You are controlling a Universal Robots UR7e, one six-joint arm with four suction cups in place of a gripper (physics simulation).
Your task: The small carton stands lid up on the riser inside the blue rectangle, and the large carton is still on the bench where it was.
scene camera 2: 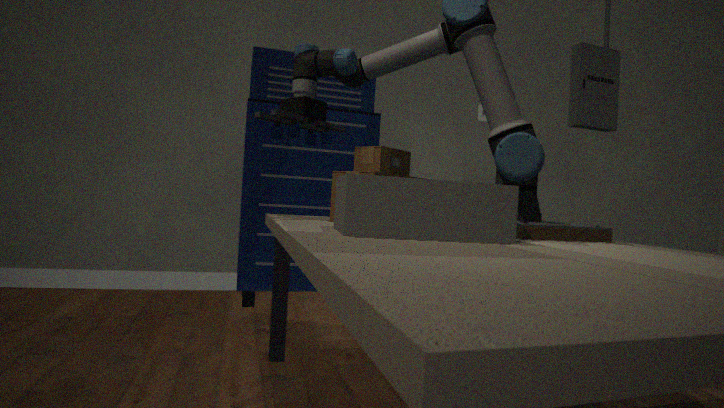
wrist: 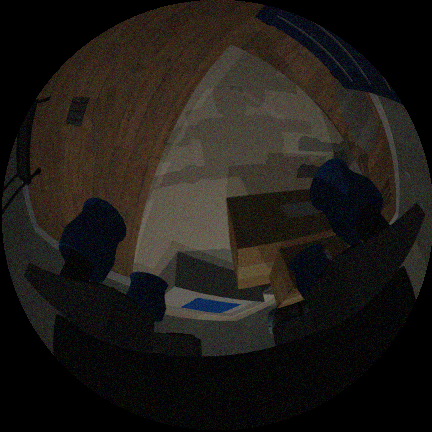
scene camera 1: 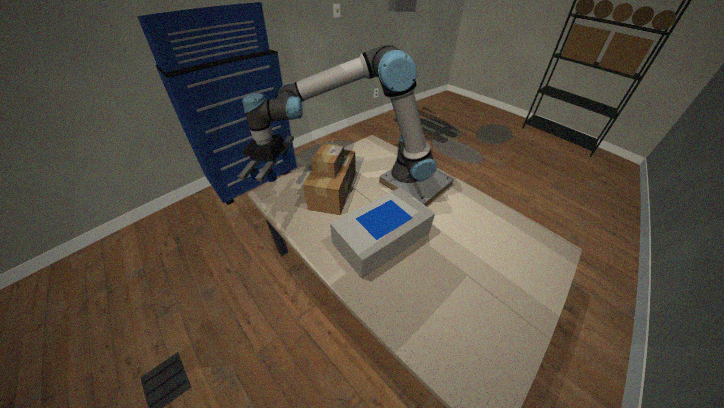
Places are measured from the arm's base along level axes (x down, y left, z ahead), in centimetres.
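Pixels of known places: hand at its tool point: [scene camera 2: 302, 140] [wrist: 222, 249]; arm's base at its link origin: [scene camera 1: 405, 173].
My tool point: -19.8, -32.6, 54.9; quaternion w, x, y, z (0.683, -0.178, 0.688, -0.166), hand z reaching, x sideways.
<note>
Ahead of a thing's pixels: the offset from my tool point to its top centre, as dx, dy, dz. Level surfaces: height alone.
The small brown carton @(+1.0, +9.1, -23.2) [scene camera 1: 326, 163] [scene camera 2: 366, 160] [wrist: 286, 282] rests on top of the large carton @(+8.8, +9.2, -24.5) [scene camera 1: 323, 196] [scene camera 2: 332, 197] [wrist: 255, 257], which stands on the bench @(dx +23.7) [scene camera 1: 486, 329] [scene camera 2: 455, 304] [wrist: 195, 210]. A pale patch shows on the small carton's upper side; I cannot tell which face is its lid. The grey riser @(+11.7, +45.3, -14.9) [scene camera 1: 349, 245] [scene camera 2: 430, 210] [wrist: 205, 277] carries the blue rectangle @(+11.7, +45.3, -14.9) [scene camera 1: 383, 219] [wrist: 210, 305], with no carton on it. My gripper [scene camera 1: 262, 164] [scene camera 2: 298, 132] is open, holding nothing, above and left of the cartons in the scene views. Its blue cups [wrist: 92, 237] frame the wrist view.
The arm's base plate [scene camera 1: 438, 190] [scene camera 2: 567, 233] is behind the riser, near the cartons. A blue tool cabinet [scene camera 1: 222, 96] [scene camera 2: 271, 248] stands behind my gripper, past the bench end. A shelf rack [scene camera 1: 580, 102] stands at the far wall.
</note>
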